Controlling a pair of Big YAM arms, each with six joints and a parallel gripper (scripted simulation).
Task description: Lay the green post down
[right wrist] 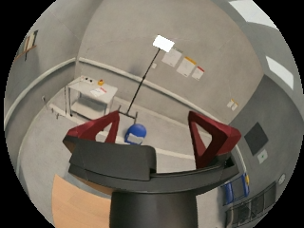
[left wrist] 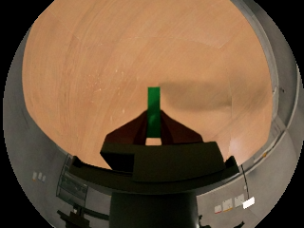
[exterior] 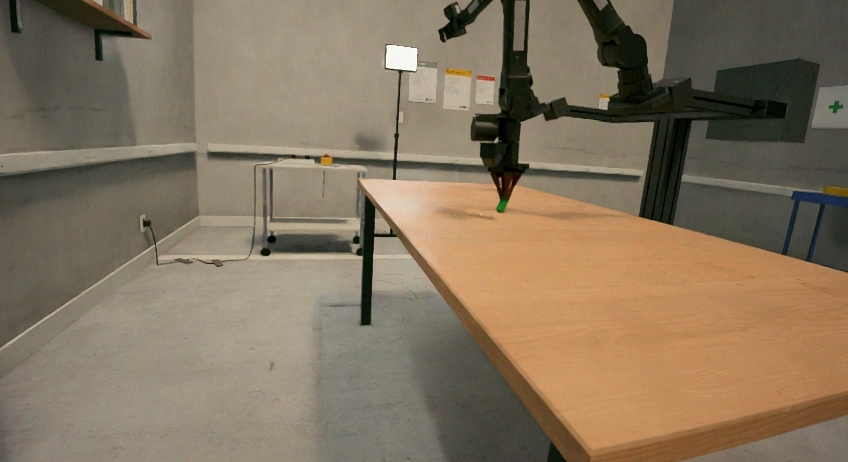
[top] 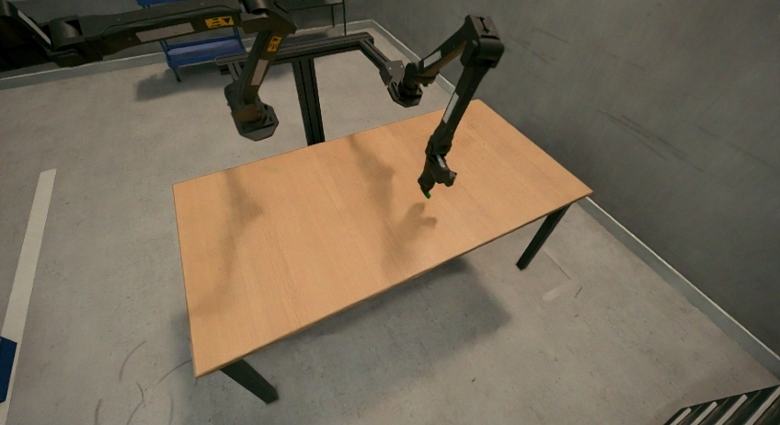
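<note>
The green post is 1 cm below my left hand.
</note>
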